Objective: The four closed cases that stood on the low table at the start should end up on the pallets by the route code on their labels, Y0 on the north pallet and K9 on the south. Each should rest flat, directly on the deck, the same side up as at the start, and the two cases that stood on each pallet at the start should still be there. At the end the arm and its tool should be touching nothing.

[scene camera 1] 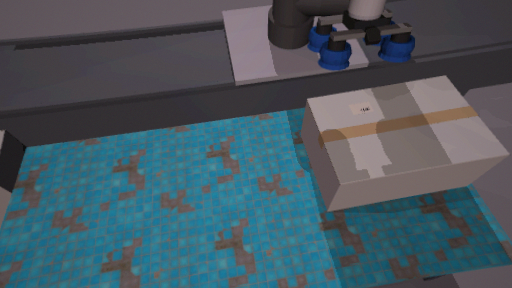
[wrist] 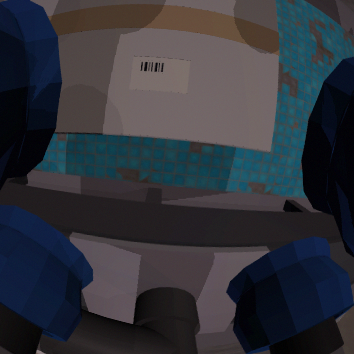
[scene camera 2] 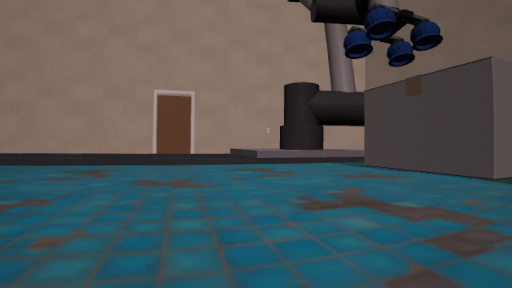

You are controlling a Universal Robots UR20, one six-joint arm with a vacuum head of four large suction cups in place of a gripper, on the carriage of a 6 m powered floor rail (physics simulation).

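Where they show: end effector, tool point: [scene camera 1: 356, 50] [wrist: 172, 220] [scene camera 2: 392, 47]; arm's base, origin of the base link: [scene camera 1: 289, 35] [wrist: 165, 304] [scene camera 2: 301, 149].
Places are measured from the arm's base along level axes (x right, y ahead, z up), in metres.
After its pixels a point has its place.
A closed pale case [scene camera 1: 430, 150] {y 0.960, x -0.243, z 0.201 m} [scene camera 2: 430, 125] {y 0.888, x 0.095, z 0.073 m} [wrist: 225, 107] {y 0.704, x 0.012, z 0.202 m} with a brown tape strip rests flat on the low table [scene camera 1: 150, 215] {y 0.920, x 0.769, z -0.040 m} [scene camera 2: 200, 235] {y 1.141, x 0.640, z -0.040 m} [wrist: 165, 160] {y 0.570, x -0.056, z -0.040 m}, which has a blue tiled top. The case is at the table's right end in both scene views. Its top label [scene camera 1: 361, 108] {y 0.741, x -0.087, z 0.202 m} [wrist: 175, 82] {y 0.728, x -0.063, z 0.202 m} carries a barcode; no route code can be read. My gripper [scene camera 1: 362, 45] {y 0.621, x -0.062, z 0.379 m} [scene camera 2: 392, 40] {y 0.621, x -0.062, z 0.379 m} [wrist: 172, 195] {y 0.621, x -0.062, z 0.379 m}, four blue suction cups, is open and holds nothing. It hangs above the case, apart from it, and its shadow falls on the case top. The pallets do not show.
The dark floor rail [scene camera 1: 125, 65] runs behind the table. The carriage plate [scene camera 1: 250, 55] {y 0.124, x 0.244, z 0.000 m} [scene camera 2: 270, 153] {y 0.300, x 0.291, z -0.012 m} stands on it with the arm's base [scene camera 1: 288, 30] {y 0.114, x 0.041, z 0.117 m} [scene camera 2: 301, 115] {y 0.089, x 0.044, z 0.180 m} [wrist: 166, 310] {y 0.121, x -0.009, z 0.109 m}. A dark-sided object [scene camera 1: 11, 162] {y 0.549, x 1.363, z -0.068 m} shows at the left edge. A brown door [scene camera 2: 174, 122] is in the far wall.
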